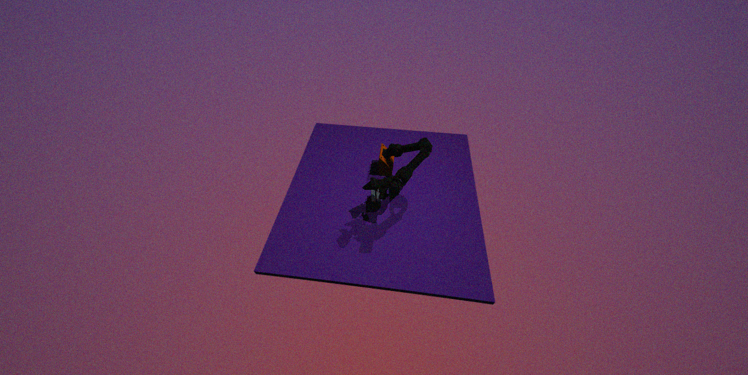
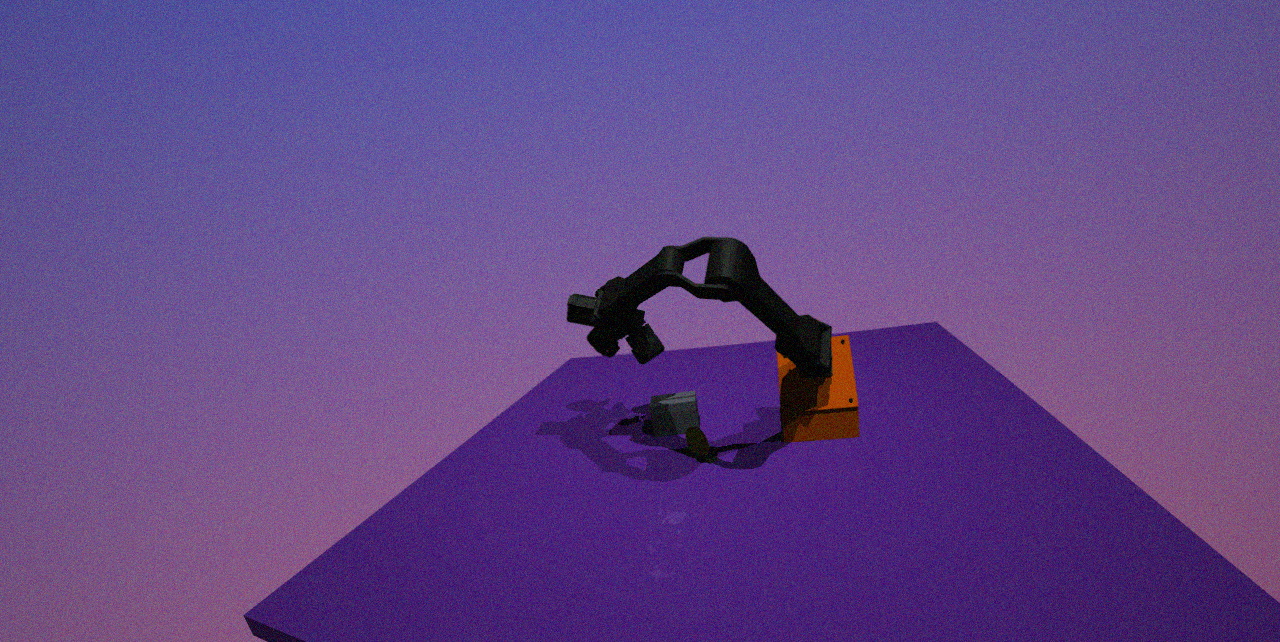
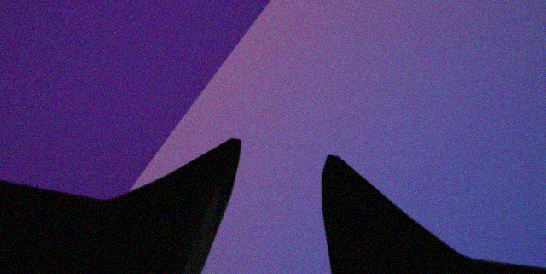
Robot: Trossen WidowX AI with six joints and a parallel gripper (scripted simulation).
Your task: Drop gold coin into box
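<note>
Right now my gripper tip is 15 cm past the gold coin, 18 cm to the right of it and 20 cm above it.
</note>
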